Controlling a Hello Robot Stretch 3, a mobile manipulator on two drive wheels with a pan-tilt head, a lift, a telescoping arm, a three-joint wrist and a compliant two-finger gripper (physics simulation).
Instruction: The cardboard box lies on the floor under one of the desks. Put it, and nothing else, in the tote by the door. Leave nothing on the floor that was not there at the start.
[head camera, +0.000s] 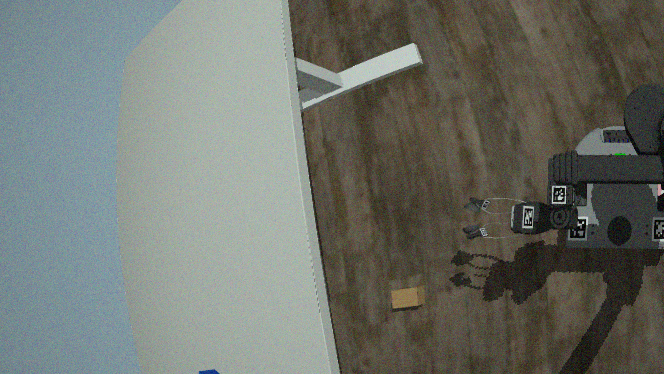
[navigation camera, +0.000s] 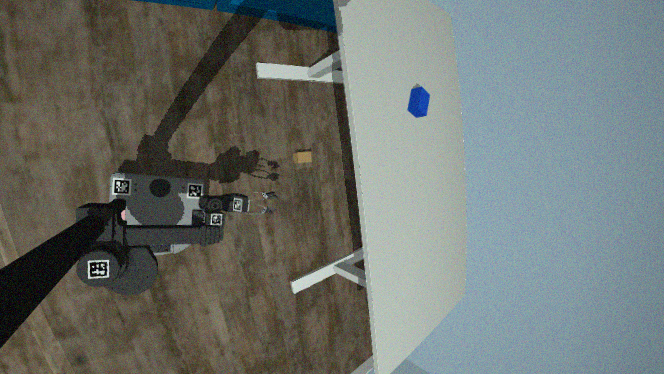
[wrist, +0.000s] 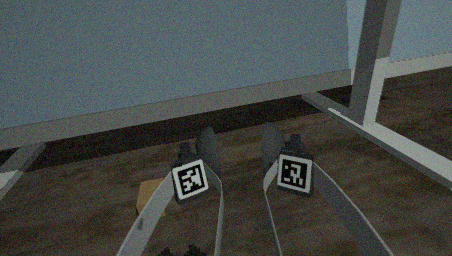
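The gripper (head camera: 464, 218), (wrist: 239, 143): visible.
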